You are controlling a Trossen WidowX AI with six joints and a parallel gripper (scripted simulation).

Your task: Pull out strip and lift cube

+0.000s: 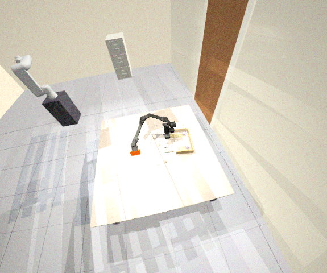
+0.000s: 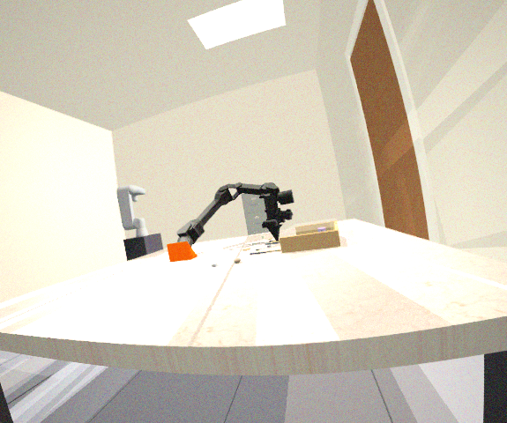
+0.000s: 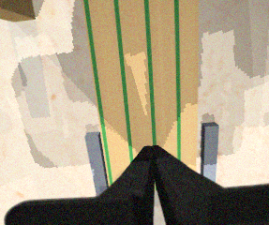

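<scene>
My gripper tip is now 90 mm short of the pale yellow strip and 10 mm to the left of it.
</scene>
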